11 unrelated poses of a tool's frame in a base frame.
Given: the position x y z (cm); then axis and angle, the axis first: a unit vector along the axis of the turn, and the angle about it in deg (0 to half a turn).
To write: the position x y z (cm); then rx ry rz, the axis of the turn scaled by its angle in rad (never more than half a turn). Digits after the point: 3 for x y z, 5 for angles.
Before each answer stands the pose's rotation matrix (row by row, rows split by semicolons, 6 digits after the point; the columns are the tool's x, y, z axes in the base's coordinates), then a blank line. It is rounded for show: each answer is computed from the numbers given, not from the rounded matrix.
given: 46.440, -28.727, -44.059, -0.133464, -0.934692, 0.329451, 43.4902
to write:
0.730382 -0.192494 -0.655354; 0.260983 0.965316 0.007323; 0.631214 -0.176385 0.755287

46.440, -28.727, -44.059, -0.10131, -0.70948, 0.25007
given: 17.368, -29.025, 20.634, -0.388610, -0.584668, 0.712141, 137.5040
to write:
-0.474957 -0.086345 -0.875762; 0.875813 -0.143443 -0.460842; -0.085830 -0.985885 0.143751

17.368, -29.025, 20.634, -0.93262, -1.40314, 1.70907
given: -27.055, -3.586, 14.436, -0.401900, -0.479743, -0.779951, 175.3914
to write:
-0.674242 0.447662 0.587364; 0.322326 -0.537205 0.779434; 0.664457 0.714850 0.217913

-27.055, -3.586, 14.436, -1.23028, -1.46857, -2.38755
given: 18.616, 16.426, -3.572, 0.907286, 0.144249, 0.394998, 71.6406
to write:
0.878866 -0.285240 0.382403; 0.464545 0.329230 -0.822074; 0.108590 0.900136 0.421856

18.616, 16.426, -3.572, 1.13444, 0.18036, 0.49389
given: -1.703, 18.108, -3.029, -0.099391, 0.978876, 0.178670, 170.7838
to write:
-0.967461 -0.221943 0.121490; -0.164711 0.916937 0.363452; -0.192064 0.331615 -0.923657

-1.703, 18.108, -3.029, -0.29626, 2.91777, 0.53257
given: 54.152, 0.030, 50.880, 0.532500, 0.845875, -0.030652, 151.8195
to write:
-0.347963 0.861940 0.368755; 0.832989 0.464732 -0.300256; -0.430175 0.202691 -0.879697

54.152, 0.030, 50.880, 1.41099, 2.24136, -0.08122
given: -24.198, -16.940, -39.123, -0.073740, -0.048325, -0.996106, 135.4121
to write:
-0.702864 0.705370 0.091840; -0.693168 -0.708176 0.134184; 0.159688 0.030653 0.986691

-24.198, -16.940, -39.123, -0.17428, -0.11421, -2.35418
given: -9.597, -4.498, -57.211, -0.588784, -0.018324, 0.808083, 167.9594
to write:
-0.292294 -0.147230 -0.944927; 0.189910 -0.977336 0.093534; -0.937282 -0.152112 0.313630

-9.597, -4.498, -57.211, -1.72599, -0.05372, 2.36885
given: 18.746, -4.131, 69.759, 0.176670, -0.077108, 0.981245, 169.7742
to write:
-0.922187 -0.201227 0.330271; 0.147169 -0.972319 -0.181486; 0.357648 -0.118758 0.926274

18.746, -4.131, 69.759, 0.52349, -0.22848, 2.90755
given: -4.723, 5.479, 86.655, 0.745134, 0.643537, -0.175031, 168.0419
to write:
0.120101 0.984902 -0.124674; 0.912371 -0.159007 -0.377222; -0.391351 -0.068444 -0.917693

-4.723, 5.479, 86.655, 2.18539, 1.88742, -0.51335
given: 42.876, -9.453, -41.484, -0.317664, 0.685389, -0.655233, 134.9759
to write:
-0.534574 0.091902 0.840110; -0.835128 0.094979 -0.541794; -0.129585 -0.991228 0.025977

42.876, -9.453, -41.484, -0.74835, 1.61462, -1.54358
